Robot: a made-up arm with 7 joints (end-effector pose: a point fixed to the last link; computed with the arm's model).
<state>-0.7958 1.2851 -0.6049 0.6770 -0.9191 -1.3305 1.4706</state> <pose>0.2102 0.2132 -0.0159 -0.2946 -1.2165 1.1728</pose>
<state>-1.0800 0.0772 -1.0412 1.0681 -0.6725 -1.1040 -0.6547</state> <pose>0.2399 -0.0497 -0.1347 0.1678 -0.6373 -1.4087</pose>
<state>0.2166 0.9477 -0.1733 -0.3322 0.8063 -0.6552 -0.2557</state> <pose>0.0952 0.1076 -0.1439 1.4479 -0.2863 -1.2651</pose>
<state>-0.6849 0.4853 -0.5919 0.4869 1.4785 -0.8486 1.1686</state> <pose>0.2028 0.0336 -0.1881 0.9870 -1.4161 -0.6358</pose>
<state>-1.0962 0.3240 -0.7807 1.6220 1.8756 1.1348 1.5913</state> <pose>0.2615 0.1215 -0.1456 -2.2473 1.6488 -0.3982</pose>
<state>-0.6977 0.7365 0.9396 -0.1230 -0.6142 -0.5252 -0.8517</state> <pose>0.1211 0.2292 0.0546 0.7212 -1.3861 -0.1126</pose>
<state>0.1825 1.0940 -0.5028 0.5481 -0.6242 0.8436 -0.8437</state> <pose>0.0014 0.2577 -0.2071 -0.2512 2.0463 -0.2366</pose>
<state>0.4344 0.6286 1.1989 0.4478 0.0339 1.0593 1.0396</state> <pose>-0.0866 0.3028 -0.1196 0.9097 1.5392 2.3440</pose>
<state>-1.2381 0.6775 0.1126 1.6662 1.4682 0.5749 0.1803</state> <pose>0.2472 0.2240 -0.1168 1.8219 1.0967 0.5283</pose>
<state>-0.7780 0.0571 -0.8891 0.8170 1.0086 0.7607 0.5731</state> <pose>0.2128 -0.0205 -0.2089 1.8467 -0.2083 0.0691</pose>
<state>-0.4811 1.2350 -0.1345 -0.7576 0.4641 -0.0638 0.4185</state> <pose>0.1522 0.0638 0.0023 1.2920 -1.3359 -0.1397</pose>
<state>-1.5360 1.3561 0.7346 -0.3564 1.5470 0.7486 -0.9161</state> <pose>-0.0139 0.1723 0.1622 0.6155 -0.3718 1.8225</pose>
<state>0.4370 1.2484 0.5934 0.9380 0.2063 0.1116 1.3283</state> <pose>0.0044 0.3599 -0.0602 2.1127 0.1891 1.6661</pose>
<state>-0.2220 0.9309 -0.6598 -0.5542 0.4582 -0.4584 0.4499</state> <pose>0.1107 0.0340 -0.1119 0.6667 -0.9217 -0.7165</pose>
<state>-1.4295 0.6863 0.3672 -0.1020 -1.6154 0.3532 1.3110</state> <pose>0.1895 0.1099 0.1502 -1.1522 -0.2571 0.2006</pose>
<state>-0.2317 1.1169 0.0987 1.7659 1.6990 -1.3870 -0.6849</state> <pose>-0.0100 0.2814 -0.1635 0.4620 1.4909 -1.8857</pose>
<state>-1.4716 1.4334 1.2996 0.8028 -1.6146 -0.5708 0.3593</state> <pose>0.0380 0.3371 0.0938 -1.9952 -2.1642 0.4875</pose>
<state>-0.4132 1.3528 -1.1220 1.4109 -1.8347 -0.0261 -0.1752</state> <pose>0.0697 0.3543 -0.0916 0.2868 0.7155 0.9709</pose>
